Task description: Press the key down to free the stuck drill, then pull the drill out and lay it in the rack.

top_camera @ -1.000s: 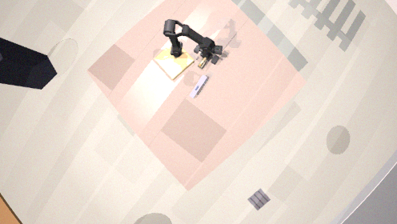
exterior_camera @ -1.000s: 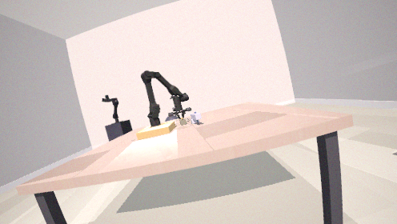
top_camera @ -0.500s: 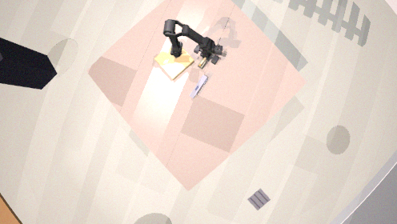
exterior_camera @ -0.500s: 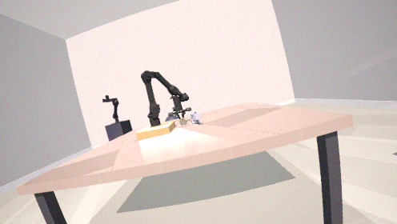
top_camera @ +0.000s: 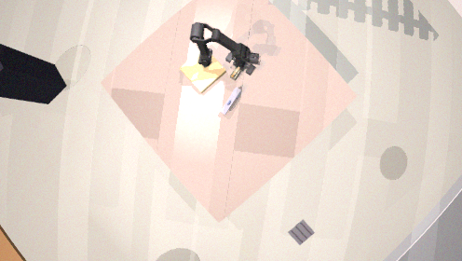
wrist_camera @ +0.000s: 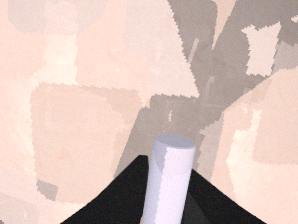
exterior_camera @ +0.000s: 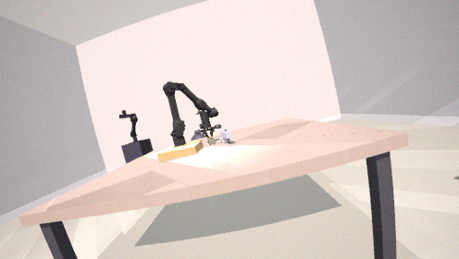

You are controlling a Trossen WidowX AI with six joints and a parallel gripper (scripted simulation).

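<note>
Now: gripper tip 1 cm short of the drill, 4 cm to the left of it and 4 cm below it. Round my gripper tip: dark block (2 cm ahead, 5 cm to the right, 1 cm above); then dark blue key (15 cm ahead, 21 cm to the right, 4 cm above).
</note>
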